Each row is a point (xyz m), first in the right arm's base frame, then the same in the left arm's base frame.
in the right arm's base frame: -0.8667 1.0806 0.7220
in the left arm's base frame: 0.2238 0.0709 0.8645
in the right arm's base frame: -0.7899 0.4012 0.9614
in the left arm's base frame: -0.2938 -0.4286 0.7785
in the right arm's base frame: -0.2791 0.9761 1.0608
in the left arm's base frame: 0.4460 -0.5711 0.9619
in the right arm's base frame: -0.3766 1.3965 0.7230
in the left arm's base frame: 0.7679 -0.1388 0.8626
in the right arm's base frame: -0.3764 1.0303 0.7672
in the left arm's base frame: 0.4781 -0.3389 0.7530
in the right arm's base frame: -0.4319 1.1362 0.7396
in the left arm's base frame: 0.5304 -0.2331 0.7865
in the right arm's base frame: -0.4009 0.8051 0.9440
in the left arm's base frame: 0.2593 -0.5115 0.8230
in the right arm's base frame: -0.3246 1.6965 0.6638
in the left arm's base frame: 1.0413 -0.0032 0.9184
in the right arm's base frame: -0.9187 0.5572 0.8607
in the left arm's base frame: -0.2353 -0.2105 0.7879
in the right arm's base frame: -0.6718 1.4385 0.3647
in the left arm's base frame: 0.6802 0.2639 0.6449
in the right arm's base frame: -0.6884 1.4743 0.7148
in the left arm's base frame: 0.6381 0.1349 0.9700
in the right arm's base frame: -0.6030 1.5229 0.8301
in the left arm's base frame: 0.7084 0.0430 1.0678
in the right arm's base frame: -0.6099 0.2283 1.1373
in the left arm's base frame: -0.3466 -0.7272 0.8144
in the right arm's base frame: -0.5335 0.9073 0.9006
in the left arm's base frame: 0.2642 -0.3430 0.8618
